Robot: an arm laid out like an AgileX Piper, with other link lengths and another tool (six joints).
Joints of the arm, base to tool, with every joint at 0 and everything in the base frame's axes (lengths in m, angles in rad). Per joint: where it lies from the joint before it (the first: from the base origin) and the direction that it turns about. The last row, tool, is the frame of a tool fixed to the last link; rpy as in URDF.
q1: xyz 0 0 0.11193 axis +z
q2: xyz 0 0 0 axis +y
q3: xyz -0.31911 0 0.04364 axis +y
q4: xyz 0.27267 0 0.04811 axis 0.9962 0 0.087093
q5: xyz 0 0 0 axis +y
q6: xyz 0.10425 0 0.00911 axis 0.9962 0 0.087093
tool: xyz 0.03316 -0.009 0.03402 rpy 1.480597 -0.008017 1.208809
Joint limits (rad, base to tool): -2.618..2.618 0..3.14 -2.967..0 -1.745..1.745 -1.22..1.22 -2.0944..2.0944
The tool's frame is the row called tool.
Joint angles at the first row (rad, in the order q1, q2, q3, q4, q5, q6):
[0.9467, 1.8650, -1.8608, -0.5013, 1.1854, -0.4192]
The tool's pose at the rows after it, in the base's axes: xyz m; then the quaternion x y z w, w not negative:
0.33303, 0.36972, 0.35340, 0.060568, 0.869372, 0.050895, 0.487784
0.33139, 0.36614, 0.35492, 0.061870, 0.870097, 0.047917, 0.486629
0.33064, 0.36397, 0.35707, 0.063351, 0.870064, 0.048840, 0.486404
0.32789, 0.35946, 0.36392, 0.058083, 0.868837, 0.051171, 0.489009
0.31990, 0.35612, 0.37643, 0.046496, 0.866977, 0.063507, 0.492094
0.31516, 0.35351, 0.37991, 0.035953, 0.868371, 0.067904, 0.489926
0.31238, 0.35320, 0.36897, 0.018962, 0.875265, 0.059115, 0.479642
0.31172, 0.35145, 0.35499, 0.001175, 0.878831, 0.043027, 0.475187
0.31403, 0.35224, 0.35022, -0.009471, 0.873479, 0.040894, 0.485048
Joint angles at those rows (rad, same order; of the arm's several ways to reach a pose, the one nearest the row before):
[0.9467, 1.8598, -1.8584, -0.5056, 1.2043, -0.4186]
[0.9458, 1.8497, -1.8507, -0.5056, 1.2128, -0.4186]
[0.9440, 1.8424, -1.8476, -0.5032, 1.2145, -0.4196]
[0.9420, 1.8243, -1.8442, -0.5014, 1.2184, -0.4384]
[0.9467, 1.7950, -1.8432, -0.4889, 1.2184, -0.4711]
[0.9469, 1.7779, -1.8337, -0.4753, 1.2184, -0.4980]
[0.9469, 1.7757, -1.8035, -0.4632, 1.2184, -0.5251]
[0.9469, 1.7749, -1.7617, -0.4740, 1.2116, -0.5430]
[0.9469, 1.7749, -1.7386, -0.4984, 1.1807, -0.5466]

